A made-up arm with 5 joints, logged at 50 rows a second.
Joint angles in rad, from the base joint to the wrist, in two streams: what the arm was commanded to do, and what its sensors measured. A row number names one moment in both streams.
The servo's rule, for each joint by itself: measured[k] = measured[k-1] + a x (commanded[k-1-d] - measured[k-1]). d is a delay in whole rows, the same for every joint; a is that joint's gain. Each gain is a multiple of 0.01, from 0.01 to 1. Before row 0 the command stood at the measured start. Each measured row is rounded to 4 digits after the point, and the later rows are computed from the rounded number. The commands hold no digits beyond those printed.
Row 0, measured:
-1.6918 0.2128 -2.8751 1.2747 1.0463
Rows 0 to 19, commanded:
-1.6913 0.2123 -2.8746 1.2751 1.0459
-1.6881 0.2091 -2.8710 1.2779 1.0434
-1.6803 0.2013 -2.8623 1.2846 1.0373
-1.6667 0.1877 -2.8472 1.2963 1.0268
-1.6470 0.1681 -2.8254 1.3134 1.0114
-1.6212 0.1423 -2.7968 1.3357 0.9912
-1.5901 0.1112 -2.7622 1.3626 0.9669
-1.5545 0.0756 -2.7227 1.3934 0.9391
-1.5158 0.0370 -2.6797 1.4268 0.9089
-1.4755 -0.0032 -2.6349 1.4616 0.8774
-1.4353 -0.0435 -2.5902 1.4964 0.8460
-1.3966 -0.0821 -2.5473 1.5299 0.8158
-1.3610 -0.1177 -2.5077 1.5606 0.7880
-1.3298 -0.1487 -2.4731 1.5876 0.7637
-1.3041 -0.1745 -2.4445 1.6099 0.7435
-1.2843 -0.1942 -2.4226 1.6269 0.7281
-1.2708 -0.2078 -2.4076 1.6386 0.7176
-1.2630 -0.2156 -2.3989 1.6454 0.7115
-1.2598 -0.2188 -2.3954 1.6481 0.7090
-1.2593 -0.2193 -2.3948 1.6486 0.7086
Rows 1 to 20, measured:
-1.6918 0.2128 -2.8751 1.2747 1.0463
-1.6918 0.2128 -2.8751 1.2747 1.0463
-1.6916 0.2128 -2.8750 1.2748 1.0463
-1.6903 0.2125 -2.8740 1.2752 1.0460
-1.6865 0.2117 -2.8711 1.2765 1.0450
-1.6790 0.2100 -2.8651 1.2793 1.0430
-1.6668 0.2071 -2.8552 1.2841 1.0395
-1.6495 0.2026 -2.8406 1.2913 1.0342
-1.6269 0.1962 -2.8210 1.3013 1.0268
-1.5994 0.1878 -2.7964 1.3142 1.0172
-1.5676 0.1772 -2.7672 1.3300 1.0053
-1.5326 0.1646 -2.7341 1.3484 0.9912
-1.4956 0.1500 -2.6981 1.3691 0.9752
-1.4580 0.1338 -2.6604 1.3916 0.9577
-1.4211 0.1162 -2.6222 1.4153 0.9390
-1.3864 0.0977 -2.5849 1.4394 0.9197
-1.3551 0.0786 -2.5498 1.4633 0.9003
-1.3282 0.0595 -2.5180 1.4862 0.8814
-1.3064 0.0408 -2.4904 1.5075 0.8634
-1.2899 0.0229 -2.4675 1.5268 0.8467
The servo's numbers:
d 2
a 0.38 0.07 0.25 0.14 0.11

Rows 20 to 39, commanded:
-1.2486 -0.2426 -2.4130 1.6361 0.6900
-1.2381 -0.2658 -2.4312 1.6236 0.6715
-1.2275 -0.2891 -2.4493 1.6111 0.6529
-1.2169 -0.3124 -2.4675 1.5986 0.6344
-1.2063 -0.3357 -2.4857 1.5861 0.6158
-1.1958 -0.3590 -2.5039 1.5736 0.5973
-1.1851 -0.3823 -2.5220 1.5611 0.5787
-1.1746 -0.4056 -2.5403 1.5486 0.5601
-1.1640 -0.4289 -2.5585 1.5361 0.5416
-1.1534 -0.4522 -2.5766 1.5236 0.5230
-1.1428 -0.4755 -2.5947 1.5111 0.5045
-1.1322 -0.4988 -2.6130 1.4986 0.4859
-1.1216 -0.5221 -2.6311 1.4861 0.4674
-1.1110 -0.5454 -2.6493 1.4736 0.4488
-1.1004 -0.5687 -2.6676 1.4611 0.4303
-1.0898 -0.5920 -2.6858 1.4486 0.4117
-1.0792 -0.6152 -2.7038 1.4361 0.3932
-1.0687 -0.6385 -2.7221 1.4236 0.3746
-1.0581 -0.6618 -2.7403 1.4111 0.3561
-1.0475 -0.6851 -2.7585 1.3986 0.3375
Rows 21 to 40, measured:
-1.2785 0.0060 -2.4495 1.5438 0.8316
-1.2712 -0.0098 -2.4358 1.5585 0.8181
-1.2626 -0.0261 -2.4301 1.5694 0.8040
-1.2533 -0.0429 -2.4304 1.5770 0.7894
-1.2435 -0.0601 -2.4351 1.5818 0.7744
-1.2334 -0.0778 -2.4432 1.5842 0.7590
-1.2231 -0.0959 -2.4538 1.5845 0.7432
-1.2127 -0.1143 -2.4663 1.5830 0.7272
-1.2022 -0.1331 -2.4802 1.5799 0.7109
-1.1917 -0.1522 -2.4952 1.5755 0.6943
-1.1812 -0.1716 -2.5110 1.5700 0.6775
-1.1706 -0.1912 -2.5274 1.5635 0.6605
-1.1600 -0.2111 -2.5442 1.5562 0.6433
-1.1494 -0.2312 -2.5614 1.5481 0.6260
-1.1388 -0.2516 -2.5788 1.5394 0.6086
-1.1282 -0.2722 -2.5964 1.5302 0.5910
-1.1176 -0.2930 -2.6142 1.5205 0.5733
-1.1070 -0.3139 -2.6321 1.5104 0.5555
-1.0964 -0.3350 -2.6500 1.5000 0.5376
-1.0859 -0.3562 -2.6680 1.4893 0.5197

